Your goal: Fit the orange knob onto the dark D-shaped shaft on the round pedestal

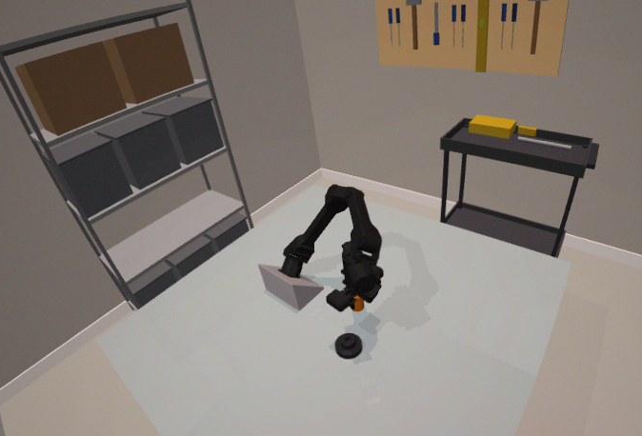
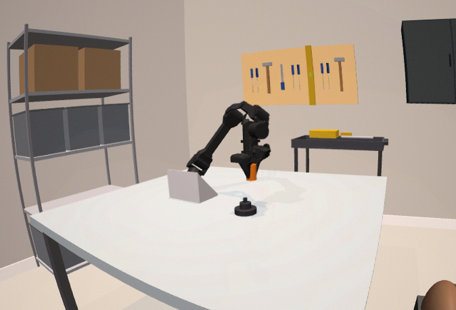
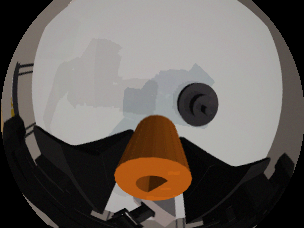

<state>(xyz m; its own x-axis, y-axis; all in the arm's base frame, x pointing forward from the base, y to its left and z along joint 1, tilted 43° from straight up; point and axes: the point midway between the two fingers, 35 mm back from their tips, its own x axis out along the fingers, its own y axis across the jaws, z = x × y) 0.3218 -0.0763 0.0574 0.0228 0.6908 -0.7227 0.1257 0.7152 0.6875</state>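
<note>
Right now the dark round pedestal is 90 mm below my gripper tip, 80 mm to the right of it and 10 mm ahead of it. From my gripper tip the other things lie so: orange knob: 20 mm above.
</note>
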